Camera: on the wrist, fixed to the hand. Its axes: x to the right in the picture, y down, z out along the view.
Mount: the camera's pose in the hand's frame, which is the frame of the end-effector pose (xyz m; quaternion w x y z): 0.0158 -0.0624 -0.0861 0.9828 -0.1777 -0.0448 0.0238
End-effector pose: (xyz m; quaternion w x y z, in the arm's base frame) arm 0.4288 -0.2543 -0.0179 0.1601 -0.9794 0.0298 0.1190
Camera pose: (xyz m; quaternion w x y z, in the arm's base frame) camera 0.4694 -0.2231 0.0766 0.0182 0.9850 -0.0243 -0.1699
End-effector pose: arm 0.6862 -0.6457 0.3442 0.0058 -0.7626 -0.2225 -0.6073
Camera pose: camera 0.5876 -0.6083 0.3651 0.1253 0.7830 0.0929 0.6021
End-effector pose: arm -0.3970 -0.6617 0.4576 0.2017 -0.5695 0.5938 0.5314
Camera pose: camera -0.3142 -0.7298 0.4497 0.1110 -0.5576 0.4937 0.6581
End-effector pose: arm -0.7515 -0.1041 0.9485 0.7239 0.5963 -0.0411 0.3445
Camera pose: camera -0.7356 -0.0234 0.8792 0.8074 0.4719 -0.1482 0.3218
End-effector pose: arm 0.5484 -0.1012 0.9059 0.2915 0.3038 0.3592 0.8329
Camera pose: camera 0.4933 -0.0907 0.8142 0.3367 0.2926 0.1847 0.8757
